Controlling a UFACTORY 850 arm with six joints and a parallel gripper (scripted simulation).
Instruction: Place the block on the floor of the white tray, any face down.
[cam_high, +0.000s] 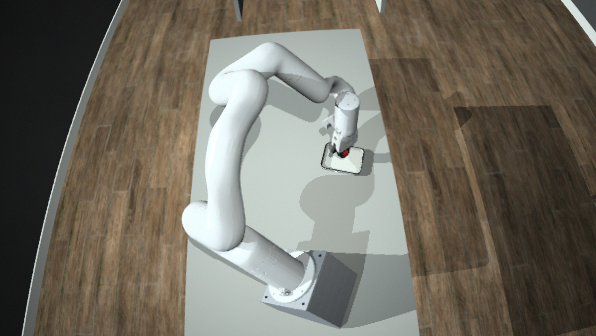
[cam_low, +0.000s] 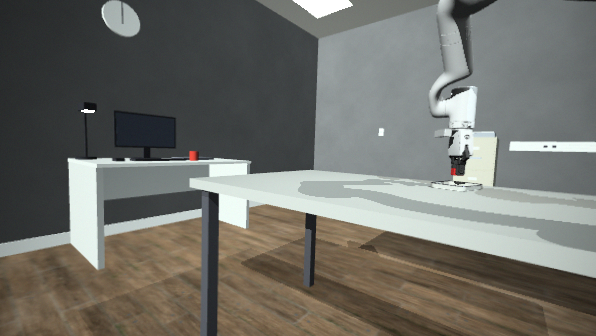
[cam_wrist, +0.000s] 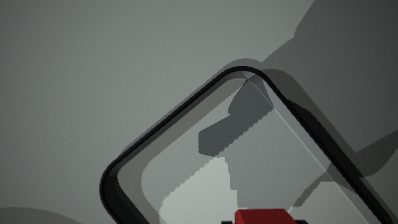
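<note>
Now: hand 60 mm above the white tray. The rest, counted from my hand: red block 10 mm below.
</note>
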